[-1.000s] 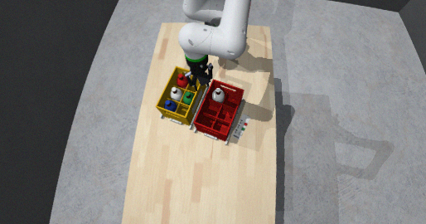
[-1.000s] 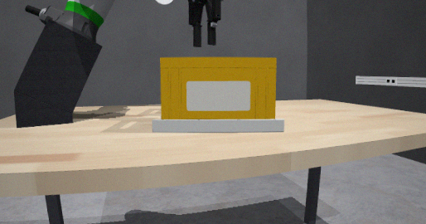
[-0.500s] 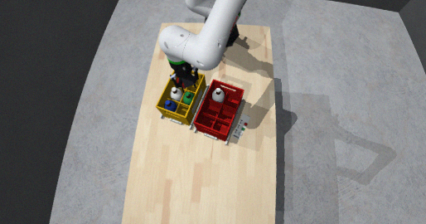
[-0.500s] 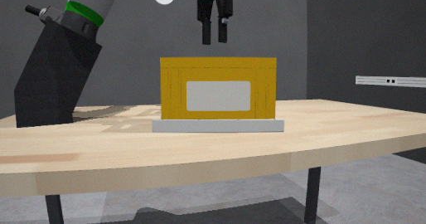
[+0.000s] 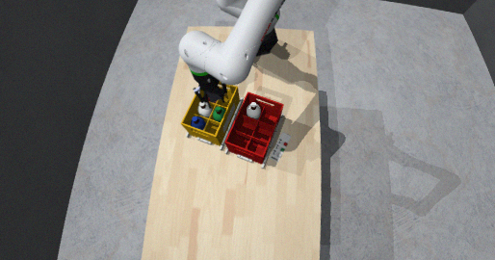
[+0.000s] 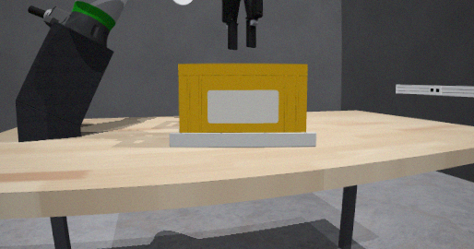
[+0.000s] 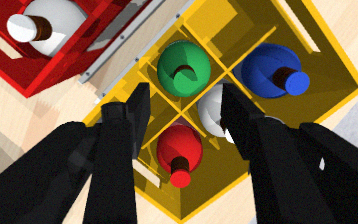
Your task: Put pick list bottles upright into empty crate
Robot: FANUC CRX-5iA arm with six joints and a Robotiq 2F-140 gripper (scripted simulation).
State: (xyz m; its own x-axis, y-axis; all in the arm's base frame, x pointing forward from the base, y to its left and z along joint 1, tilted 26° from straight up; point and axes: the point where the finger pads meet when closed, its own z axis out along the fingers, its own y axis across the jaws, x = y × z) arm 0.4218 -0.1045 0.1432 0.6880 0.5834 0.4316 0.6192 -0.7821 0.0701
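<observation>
The green bottle lies 170 mm below my hand. The rest, counted from my hand: yellow crate: 40 mm to the right, 170 mm below; blue bottle: 80 mm ahead, 90 mm to the right, 170 mm below; red bottle: 100 mm behind, 80 mm to the right, 170 mm below.
</observation>
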